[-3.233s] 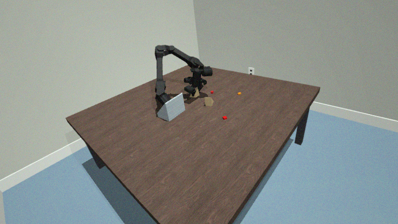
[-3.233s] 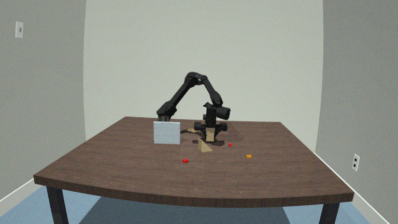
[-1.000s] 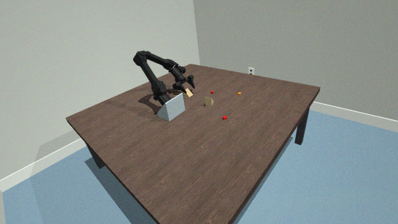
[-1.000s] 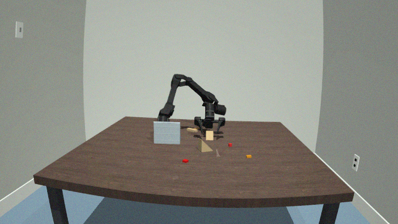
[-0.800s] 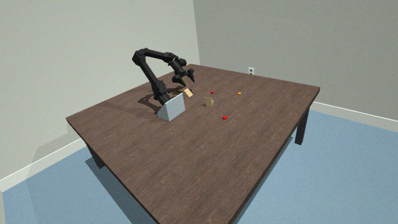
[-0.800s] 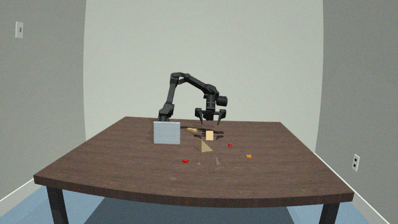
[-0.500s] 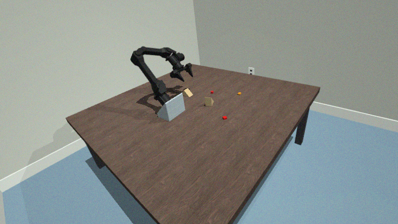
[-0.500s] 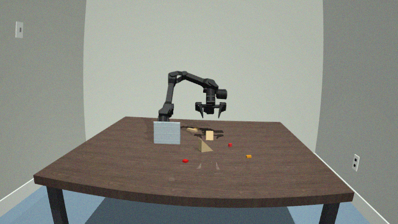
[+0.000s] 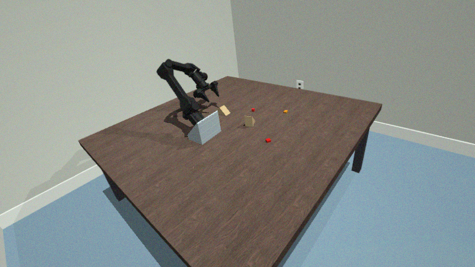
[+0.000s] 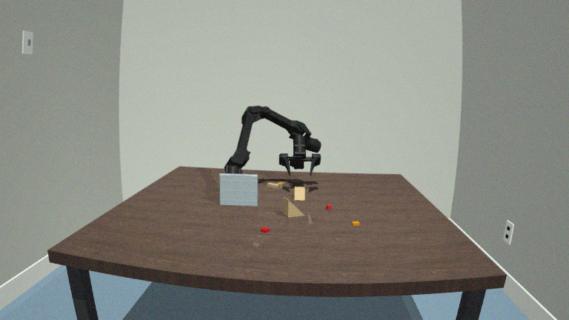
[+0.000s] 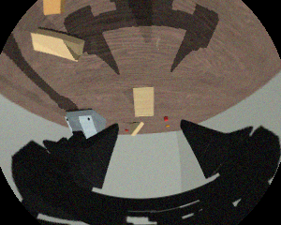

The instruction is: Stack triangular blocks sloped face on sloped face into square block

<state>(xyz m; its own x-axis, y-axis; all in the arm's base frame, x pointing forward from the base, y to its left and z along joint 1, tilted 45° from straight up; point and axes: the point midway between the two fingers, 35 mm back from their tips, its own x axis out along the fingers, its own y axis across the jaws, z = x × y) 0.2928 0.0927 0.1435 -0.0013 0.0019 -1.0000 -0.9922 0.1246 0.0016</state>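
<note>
The triangular wooden block is 6 cm to the right of my gripper tip, 6 cm below it and 1 cm behind it. From my gripper tip the other things lie so: small orange cube 43 cm to the right, 14 cm ahead, 8 cm below; then flat tan piece 11 cm to the left, 10 cm behind, 8 cm below.
</note>
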